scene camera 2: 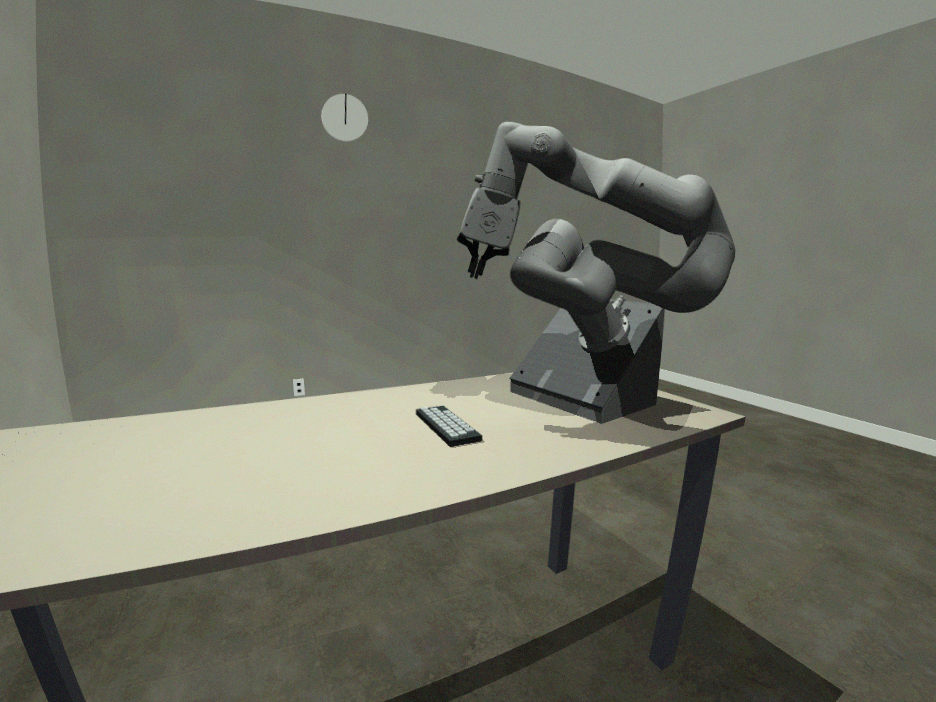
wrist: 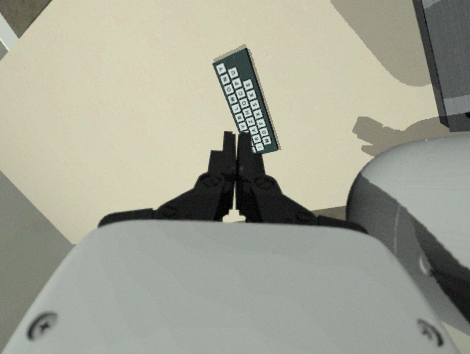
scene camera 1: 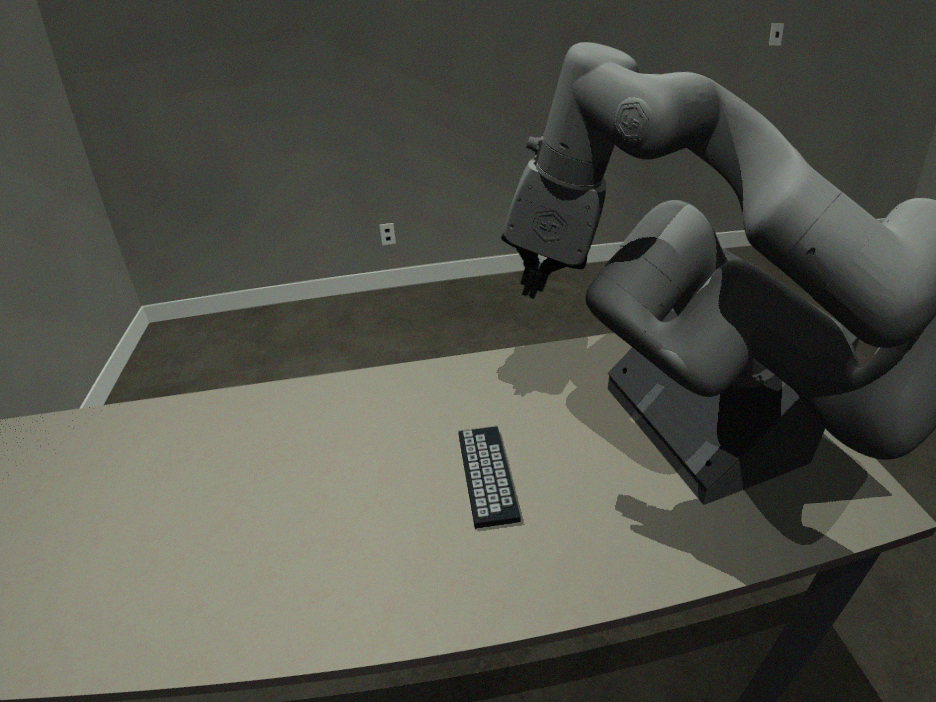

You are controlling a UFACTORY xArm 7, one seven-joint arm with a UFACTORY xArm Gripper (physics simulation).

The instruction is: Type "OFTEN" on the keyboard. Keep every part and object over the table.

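Where they show: gripper, fingertip midpoint: point(scene camera 2: 473, 277) point(wrist: 235, 151) point(scene camera 1: 530, 291); arm's base at its link origin: point(scene camera 2: 604, 332).
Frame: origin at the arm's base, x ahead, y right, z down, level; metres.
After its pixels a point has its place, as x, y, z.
A small dark keyboard point(scene camera 1: 488, 476) @[0.410, 0.049, 0.151] point(scene camera 2: 447, 425) @[0.424, 0.035, 0.152] point(wrist: 246, 102) @[0.399, 0.079, 0.151] with white lettered keys in three rows lies flat on the table point(scene camera 1: 264, 528) @[0.749, 0.077, 0.169] point(scene camera 2: 226, 483) @[0.824, 0.039, 0.169] point(wrist: 125, 100) @[0.650, 0.220, 0.169]. My gripper point(scene camera 1: 532, 293) @[0.332, 0.079, -0.128] point(scene camera 2: 475, 275) @[0.332, 0.079, -0.128] point(wrist: 235, 151) @[0.332, 0.079, -0.128] is shut with nothing between the fingers. It hangs high above the table, well above the keyboard and not touching it, fingers pointing down. In the wrist view the fingertips overlap the keyboard's near end and hide a few keys there. The letters are small; some can be read in the wrist view.
The arm's dark wedge-shaped base point(scene camera 1: 672, 430) @[0.124, 0.003, 0.119] point(scene camera 2: 563, 362) @[0.077, 0.058, 0.074] point(wrist: 450, 65) @[0.127, -0.009, 0.121] stands on the table to the right of the keyboard. A bent arm link point(scene camera 1: 665, 324) @[0.233, -0.073, -0.141] point(scene camera 2: 563, 275) @[0.256, -0.092, -0.136] point(wrist: 410, 200) @[0.256, 0.035, -0.160] hangs close to the right of the gripper. Arm shadows fall on the table near the base.
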